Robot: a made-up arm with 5 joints.
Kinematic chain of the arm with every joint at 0, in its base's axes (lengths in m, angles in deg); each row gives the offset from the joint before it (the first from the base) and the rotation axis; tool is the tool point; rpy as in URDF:
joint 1: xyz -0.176 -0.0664 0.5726 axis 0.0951 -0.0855 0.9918
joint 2: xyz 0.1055 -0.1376 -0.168 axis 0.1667 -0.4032 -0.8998
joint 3: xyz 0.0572 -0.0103 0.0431 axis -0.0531 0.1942 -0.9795
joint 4: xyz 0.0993 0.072 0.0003 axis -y
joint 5: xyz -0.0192 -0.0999 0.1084 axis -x
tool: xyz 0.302 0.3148 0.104 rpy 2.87 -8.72 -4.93
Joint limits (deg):
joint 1: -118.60..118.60
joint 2: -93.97..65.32
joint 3: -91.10..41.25
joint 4: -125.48..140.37
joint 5: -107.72..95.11
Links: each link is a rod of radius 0.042 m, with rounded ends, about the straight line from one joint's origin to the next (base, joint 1, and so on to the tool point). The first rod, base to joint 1, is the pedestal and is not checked.
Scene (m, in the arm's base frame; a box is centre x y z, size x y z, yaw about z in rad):
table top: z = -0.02
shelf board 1: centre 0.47 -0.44 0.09 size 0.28 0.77 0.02 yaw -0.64
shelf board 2: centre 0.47 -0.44 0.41 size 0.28 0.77 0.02 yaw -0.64
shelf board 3: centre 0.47 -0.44 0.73 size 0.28 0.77 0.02 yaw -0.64
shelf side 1: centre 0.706 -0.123 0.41 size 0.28 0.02 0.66 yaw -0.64
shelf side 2: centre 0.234 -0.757 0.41 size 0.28 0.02 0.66 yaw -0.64
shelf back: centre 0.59 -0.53 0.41 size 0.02 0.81 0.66 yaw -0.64
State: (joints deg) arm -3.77 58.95 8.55 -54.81 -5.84
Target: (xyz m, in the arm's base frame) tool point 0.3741 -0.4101 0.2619
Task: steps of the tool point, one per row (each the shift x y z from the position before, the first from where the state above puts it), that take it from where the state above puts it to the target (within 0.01 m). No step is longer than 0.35 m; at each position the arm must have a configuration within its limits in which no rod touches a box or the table.
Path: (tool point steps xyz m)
1: 0.1376 0.2686 -0.0240
2: 0.0084 0.2897 -0.0308
3: -0.1113 0.2517 -0.0366
4: -0.1959 0.1674 -0.0418
5: -0.2304 0.0601 -0.0463
6: -0.2128 -0.0443 -0.0494
7: -0.1533 -0.1236 -0.0498
8: 0.1812 0.1126 0.0101
9: 0.2302 0.0137 0.0041
10: 0.2245 -0.1026 -0.0025
11: 0.1601 -0.2054 -0.0080
12: 0.0508 -0.2650 -0.0109
13: -0.0736 -0.2634 -0.0116

